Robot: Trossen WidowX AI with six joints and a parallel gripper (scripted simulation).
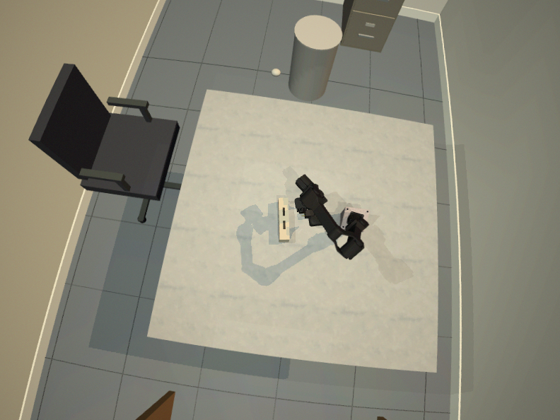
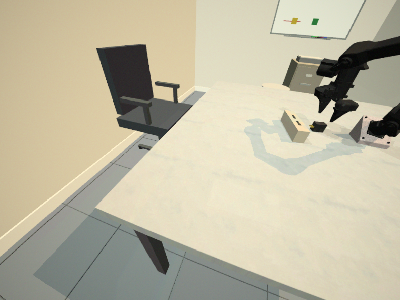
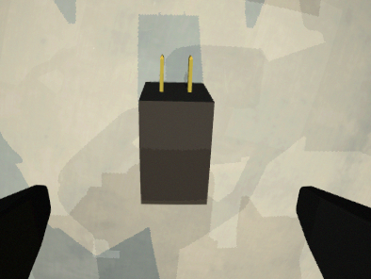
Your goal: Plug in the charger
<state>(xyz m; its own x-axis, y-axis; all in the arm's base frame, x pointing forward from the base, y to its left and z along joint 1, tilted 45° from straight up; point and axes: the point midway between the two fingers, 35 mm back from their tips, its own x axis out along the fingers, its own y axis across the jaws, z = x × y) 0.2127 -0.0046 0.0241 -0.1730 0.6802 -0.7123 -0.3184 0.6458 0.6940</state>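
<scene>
Now: gripper tip 50 mm above the two-prong charger, 20 mm short of it and 10 mm to the right of it.
</scene>
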